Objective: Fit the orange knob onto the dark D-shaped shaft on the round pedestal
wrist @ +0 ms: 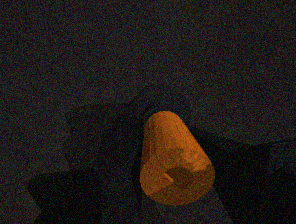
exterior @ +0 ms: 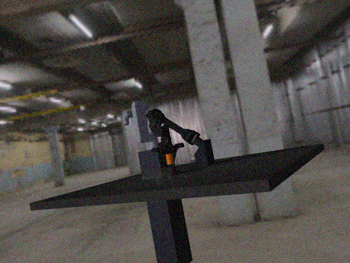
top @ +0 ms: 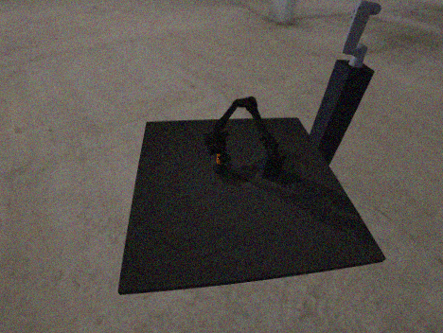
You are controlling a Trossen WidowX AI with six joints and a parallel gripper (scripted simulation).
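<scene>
Right now the orange knob is 2 cm above my gripper tip. Also, from my gripper tip: round dark pedestal: 4 cm below.
</scene>
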